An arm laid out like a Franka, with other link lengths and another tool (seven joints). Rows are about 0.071 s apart.
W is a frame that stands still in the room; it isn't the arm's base.
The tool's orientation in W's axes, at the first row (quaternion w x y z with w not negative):
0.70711, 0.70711, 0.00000, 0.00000
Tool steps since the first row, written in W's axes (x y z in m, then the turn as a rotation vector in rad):
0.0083, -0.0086, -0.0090, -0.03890, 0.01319, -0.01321
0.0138, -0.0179, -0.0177, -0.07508, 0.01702, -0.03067
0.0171, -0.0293, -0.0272, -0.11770, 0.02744, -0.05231
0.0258, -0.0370, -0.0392, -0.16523, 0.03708, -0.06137
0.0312, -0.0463, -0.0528, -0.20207, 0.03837, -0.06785
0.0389, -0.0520, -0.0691, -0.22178, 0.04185, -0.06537
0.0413, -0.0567, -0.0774, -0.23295, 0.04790, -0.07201
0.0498, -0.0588, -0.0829, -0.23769, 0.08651, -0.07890
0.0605, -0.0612, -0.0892, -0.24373, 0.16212, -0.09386
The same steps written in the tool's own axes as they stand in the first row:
0.0083, -0.0090, 0.0086, -0.03890, -0.01321, -0.01319
0.0138, -0.0177, 0.0179, -0.07508, -0.03067, -0.01702
0.0171, -0.0272, 0.0293, -0.11770, -0.05231, -0.02744
0.0258, -0.0392, 0.0370, -0.16523, -0.06137, -0.03708
0.0312, -0.0528, 0.0463, -0.20207, -0.06785, -0.03837
0.0389, -0.0691, 0.0520, -0.22178, -0.06537, -0.04185
0.0413, -0.0774, 0.0567, -0.23295, -0.07201, -0.04790
0.0498, -0.0829, 0.0588, -0.23769, -0.07890, -0.08651
0.0605, -0.0892, 0.0612, -0.24373, -0.09386, -0.16212

